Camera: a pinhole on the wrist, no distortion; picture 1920 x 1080 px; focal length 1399.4 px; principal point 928.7 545.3 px. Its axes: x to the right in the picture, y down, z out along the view. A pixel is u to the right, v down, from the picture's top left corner.
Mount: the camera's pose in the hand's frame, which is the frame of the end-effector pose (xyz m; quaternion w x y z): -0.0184 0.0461 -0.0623 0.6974 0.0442 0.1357 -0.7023
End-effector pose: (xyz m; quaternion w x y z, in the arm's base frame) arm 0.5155 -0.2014 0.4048 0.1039 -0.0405 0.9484 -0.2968
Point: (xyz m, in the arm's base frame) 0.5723 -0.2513 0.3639
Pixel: 1211.7 145.8
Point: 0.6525 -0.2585 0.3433
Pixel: outside the picture
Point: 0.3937 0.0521 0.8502
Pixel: behind the camera
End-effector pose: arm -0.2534 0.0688 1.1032 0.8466 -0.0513 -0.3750 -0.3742
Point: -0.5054 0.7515 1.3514
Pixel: outside the picture
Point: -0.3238 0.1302 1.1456
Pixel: 937.2 183.7
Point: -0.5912 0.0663 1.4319
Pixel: 1127.8 612.6
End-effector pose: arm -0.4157 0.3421 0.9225 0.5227 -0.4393 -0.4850 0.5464
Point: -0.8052 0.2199 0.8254
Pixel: 168.9 57.0
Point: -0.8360 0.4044 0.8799
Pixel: 377.3 693.4
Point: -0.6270 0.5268 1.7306
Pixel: outside the picture
